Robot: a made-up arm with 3 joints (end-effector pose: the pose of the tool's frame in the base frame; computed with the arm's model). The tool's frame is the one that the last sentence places. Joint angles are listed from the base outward.
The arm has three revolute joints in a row. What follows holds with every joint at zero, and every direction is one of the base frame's. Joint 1 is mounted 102.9 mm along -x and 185.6 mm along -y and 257.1 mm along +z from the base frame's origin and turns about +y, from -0.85 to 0.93 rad. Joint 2 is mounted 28.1 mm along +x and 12 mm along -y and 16.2 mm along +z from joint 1 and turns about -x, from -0.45 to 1.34 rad. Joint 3 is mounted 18.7 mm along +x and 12.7 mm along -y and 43.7 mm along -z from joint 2 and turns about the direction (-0.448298, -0.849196, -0.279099), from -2.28 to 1.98 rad. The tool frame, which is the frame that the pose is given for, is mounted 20.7 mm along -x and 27.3 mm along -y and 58.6 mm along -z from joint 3; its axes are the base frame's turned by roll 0.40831, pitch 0.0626 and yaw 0.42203 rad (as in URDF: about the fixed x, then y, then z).
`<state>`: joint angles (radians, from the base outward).
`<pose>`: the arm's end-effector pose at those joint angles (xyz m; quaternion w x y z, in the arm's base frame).
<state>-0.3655 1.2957 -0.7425</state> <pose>-0.1131 -0.2893 0.2761 0.9495 -0.1774 0.2524 -0.0569</pose>
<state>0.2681 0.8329 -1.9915</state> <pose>-0.1101 -0.2506 0.2837 0.4577 0.3835 0.7918 -0.1284</pose>
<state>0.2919 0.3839 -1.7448</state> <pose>-0.1222 -0.2480 0.2512 0.4562 0.4783 0.7495 0.0368</pose>
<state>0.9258 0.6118 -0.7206</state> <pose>-0.1347 -0.2725 0.2357 0.6302 0.1584 0.7580 0.0556</pose>
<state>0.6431 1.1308 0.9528</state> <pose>-0.0336 -0.3037 0.2496 0.7674 -0.4762 0.0595 0.4251</pose>
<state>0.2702 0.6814 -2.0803</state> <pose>-0.1097 -0.2505 0.2792 0.3871 0.4497 0.7997 -0.0916</pose>
